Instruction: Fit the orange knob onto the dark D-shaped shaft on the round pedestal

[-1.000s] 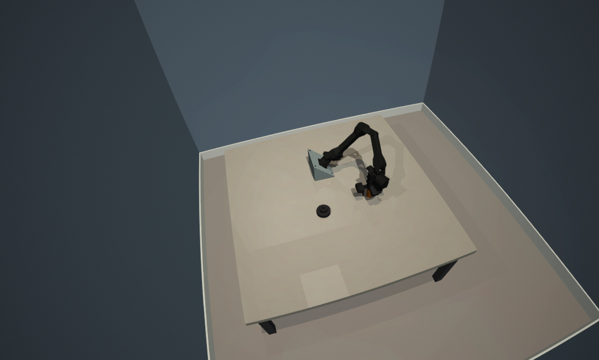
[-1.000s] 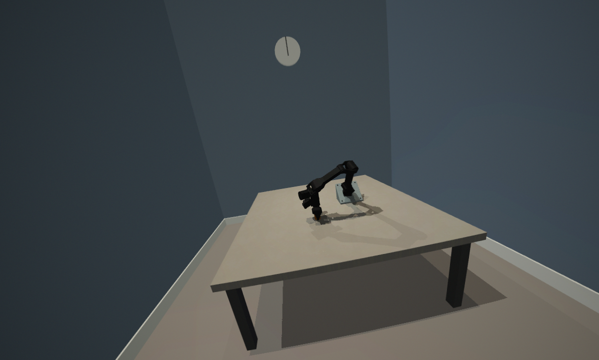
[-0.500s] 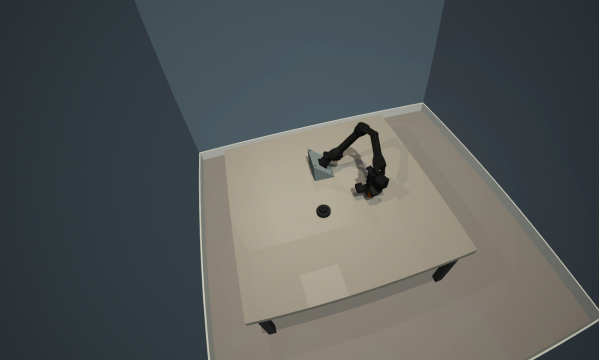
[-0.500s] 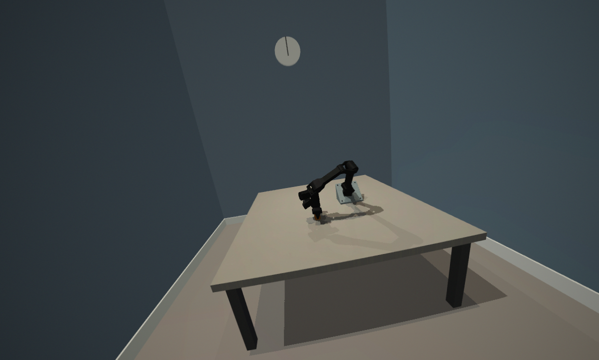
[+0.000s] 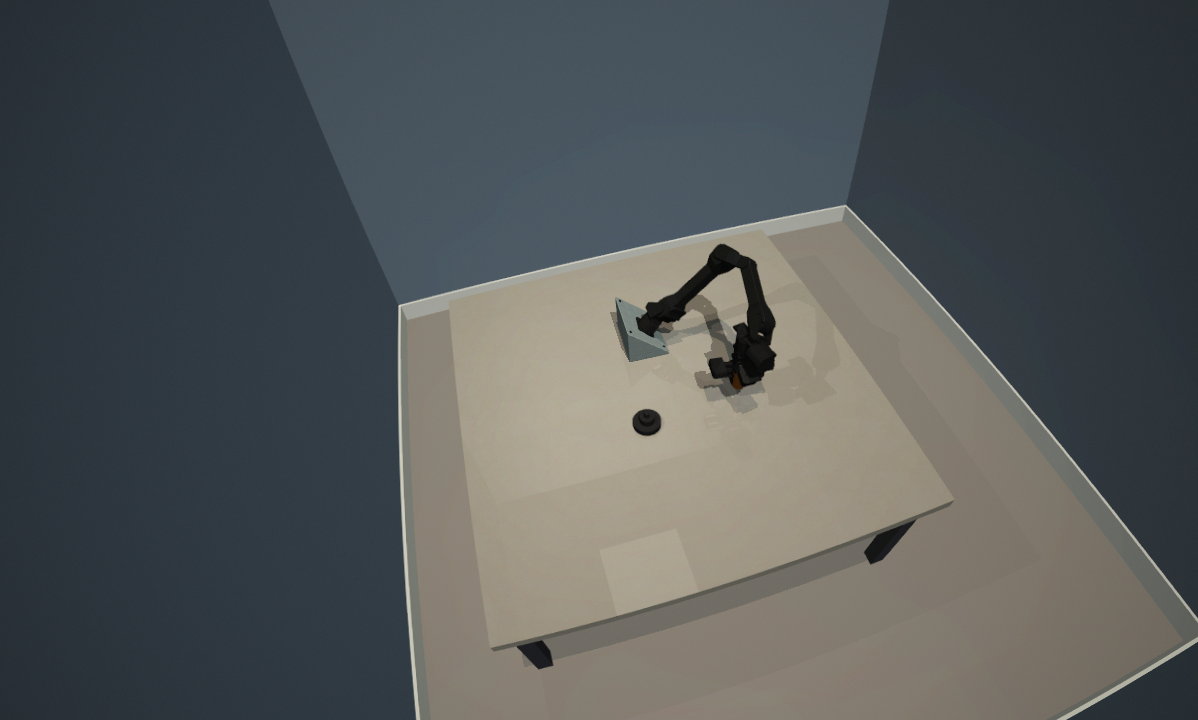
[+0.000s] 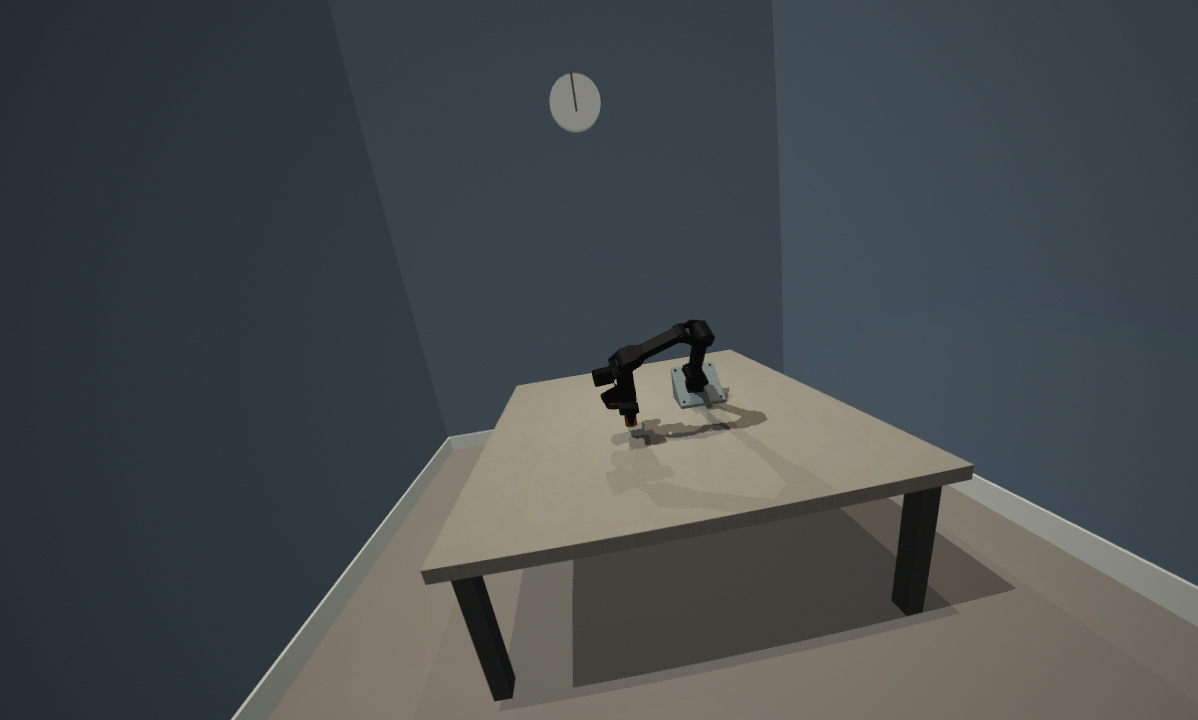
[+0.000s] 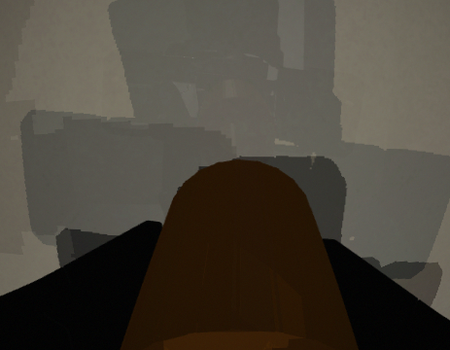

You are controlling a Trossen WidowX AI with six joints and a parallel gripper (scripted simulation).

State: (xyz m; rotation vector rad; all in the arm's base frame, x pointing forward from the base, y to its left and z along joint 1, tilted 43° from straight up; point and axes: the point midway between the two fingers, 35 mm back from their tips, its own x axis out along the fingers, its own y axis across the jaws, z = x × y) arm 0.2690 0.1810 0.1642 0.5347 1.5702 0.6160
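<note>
Right now the dark round pedestal is 290 mm to the right of my gripper tip, 70 mm ahead of it and 20 mm below it. The rest, counted from my gripper tip: orange knob (20 mm above).
</note>
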